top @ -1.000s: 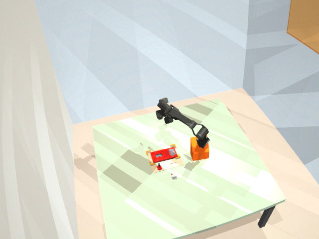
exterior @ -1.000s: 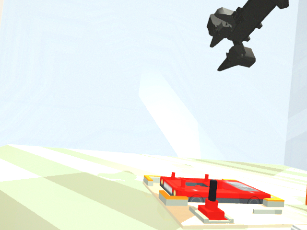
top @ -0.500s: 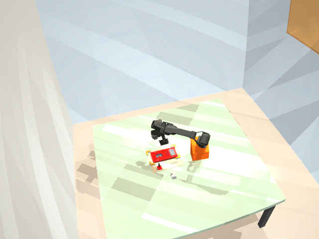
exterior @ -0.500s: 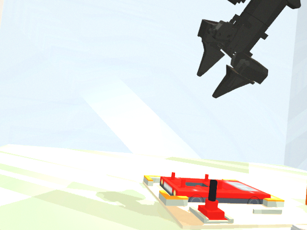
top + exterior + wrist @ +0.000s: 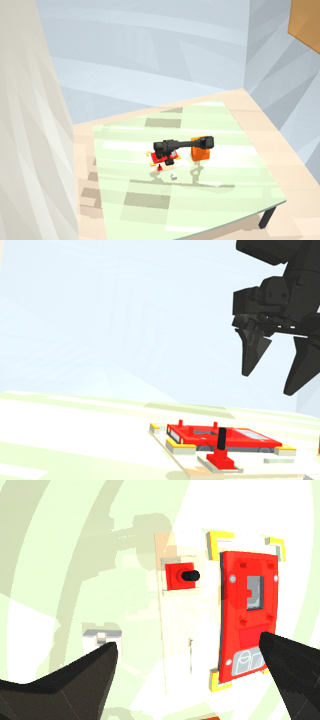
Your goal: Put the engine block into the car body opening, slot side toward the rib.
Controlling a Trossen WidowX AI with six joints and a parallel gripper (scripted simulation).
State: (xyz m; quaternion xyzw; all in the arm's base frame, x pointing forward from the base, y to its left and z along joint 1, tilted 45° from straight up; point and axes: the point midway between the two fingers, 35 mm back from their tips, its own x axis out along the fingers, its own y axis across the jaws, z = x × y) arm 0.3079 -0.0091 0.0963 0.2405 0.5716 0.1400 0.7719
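Now: the engine block 4 cm behind my gripper tip, 8 cm to the left of it and 12 cm below it.
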